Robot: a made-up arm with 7 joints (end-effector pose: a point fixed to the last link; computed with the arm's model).
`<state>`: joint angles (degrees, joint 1 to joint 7).
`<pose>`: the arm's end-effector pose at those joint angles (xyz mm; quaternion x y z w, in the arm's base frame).
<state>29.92 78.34 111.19 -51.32 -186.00 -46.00 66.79</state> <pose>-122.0 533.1 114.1 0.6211 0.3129 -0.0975 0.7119</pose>
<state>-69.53 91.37 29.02 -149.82 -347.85 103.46 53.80</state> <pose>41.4 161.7 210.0 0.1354 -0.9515 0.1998 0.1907</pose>
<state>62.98 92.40 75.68 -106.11 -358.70 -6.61 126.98</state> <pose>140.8 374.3 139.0 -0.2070 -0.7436 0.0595 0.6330</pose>
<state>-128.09 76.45 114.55 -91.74 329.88 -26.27 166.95</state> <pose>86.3 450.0 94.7 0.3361 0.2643 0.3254 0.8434</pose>
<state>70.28 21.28 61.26 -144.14 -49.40 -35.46 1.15</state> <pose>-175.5 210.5 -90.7 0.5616 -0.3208 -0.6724 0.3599</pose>
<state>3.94 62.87 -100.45 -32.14 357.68 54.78 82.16</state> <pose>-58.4 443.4 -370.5 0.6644 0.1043 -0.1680 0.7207</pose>
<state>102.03 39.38 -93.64 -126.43 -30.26 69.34 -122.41</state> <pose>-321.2 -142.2 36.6 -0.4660 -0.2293 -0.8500 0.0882</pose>
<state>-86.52 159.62 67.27 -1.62 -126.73 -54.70 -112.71</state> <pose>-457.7 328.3 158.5 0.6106 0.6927 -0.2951 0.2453</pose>
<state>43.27 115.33 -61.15 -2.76 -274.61 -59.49 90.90</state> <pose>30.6 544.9 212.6 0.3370 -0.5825 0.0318 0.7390</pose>
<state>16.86 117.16 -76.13 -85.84 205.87 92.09 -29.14</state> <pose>2.7 483.3 -32.9 -0.5100 0.1038 0.5297 0.6697</pose>
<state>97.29 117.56 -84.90 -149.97 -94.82 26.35 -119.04</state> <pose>-139.5 213.8 80.7 0.0963 0.4127 0.7776 0.4645</pose>
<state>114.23 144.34 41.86 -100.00 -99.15 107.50 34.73</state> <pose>237.1 300.6 -222.8 0.6650 -0.5499 -0.5053 0.0004</pose>
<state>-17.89 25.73 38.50 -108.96 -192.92 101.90 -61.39</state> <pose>281.0 257.3 -162.1 -0.5467 -0.6455 -0.5286 0.0706</pose>
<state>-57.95 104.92 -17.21 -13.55 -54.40 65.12 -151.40</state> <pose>94.2 539.7 213.4 -0.0872 0.8476 -0.3243 0.4108</pose>
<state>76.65 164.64 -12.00 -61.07 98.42 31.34 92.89</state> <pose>418.8 344.0 3.9 0.4752 -0.2974 0.3992 0.7256</pose>
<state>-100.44 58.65 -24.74 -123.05 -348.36 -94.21 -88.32</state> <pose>239.0 7.7 276.2 -0.0951 0.4245 -0.2716 0.8585</pose>
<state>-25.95 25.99 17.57 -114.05 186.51 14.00 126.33</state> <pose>341.3 158.3 -126.2 0.5581 -0.8033 -0.1642 0.1277</pose>
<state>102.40 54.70 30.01 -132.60 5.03 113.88 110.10</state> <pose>-184.0 268.3 -59.8 0.7293 -0.0299 0.5489 0.4074</pose>
